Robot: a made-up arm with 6 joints.
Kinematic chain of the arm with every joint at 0, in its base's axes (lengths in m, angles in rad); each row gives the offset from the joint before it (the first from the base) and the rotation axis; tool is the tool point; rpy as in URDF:
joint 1: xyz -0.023 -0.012 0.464 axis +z
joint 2: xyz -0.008 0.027 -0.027 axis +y
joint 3: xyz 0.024 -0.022 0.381 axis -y
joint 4: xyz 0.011 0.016 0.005 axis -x
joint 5: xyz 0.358 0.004 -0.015 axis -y
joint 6: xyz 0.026 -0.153 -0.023 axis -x
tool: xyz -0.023 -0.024 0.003 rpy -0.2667 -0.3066 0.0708
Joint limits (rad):
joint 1: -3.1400..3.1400
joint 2: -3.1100..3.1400
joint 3: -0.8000..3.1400
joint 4: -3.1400..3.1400
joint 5: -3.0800..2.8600
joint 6: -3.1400..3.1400
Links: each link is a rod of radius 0.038 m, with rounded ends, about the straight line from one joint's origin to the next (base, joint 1, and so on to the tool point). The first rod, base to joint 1, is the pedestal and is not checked.
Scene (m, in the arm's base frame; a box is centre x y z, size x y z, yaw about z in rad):
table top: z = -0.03
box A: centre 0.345 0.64 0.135 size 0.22 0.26 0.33 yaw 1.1
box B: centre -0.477 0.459 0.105 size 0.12 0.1 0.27 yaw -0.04
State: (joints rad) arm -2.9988 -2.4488 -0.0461 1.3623 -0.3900 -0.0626
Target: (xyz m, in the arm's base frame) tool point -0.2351 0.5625 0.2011
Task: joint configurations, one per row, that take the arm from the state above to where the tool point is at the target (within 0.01 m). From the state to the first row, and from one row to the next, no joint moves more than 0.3 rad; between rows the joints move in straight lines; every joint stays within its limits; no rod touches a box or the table.
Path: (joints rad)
1: -2.8089 -2.3439 -0.0714 1.1384 -0.5955 -0.0955
2: -2.6191 -2.2390 -0.0968 0.9145 -0.8009 -0.1284
3: -2.4292 -2.1341 -0.1221 0.6907 -1.0064 -0.1613
4: -2.1677 -2.2505 -0.0949 0.7735 -0.8508 -0.1500
5: -1.9061 -2.3670 -0.0677 0.8563 -0.6952 -0.1388
6: -1.6446 -2.4834 -0.0405 0.9392 -0.5395 -0.1275
7: -1.3830 -2.5998 -0.0134 1.0220 -0.3839 -0.1163

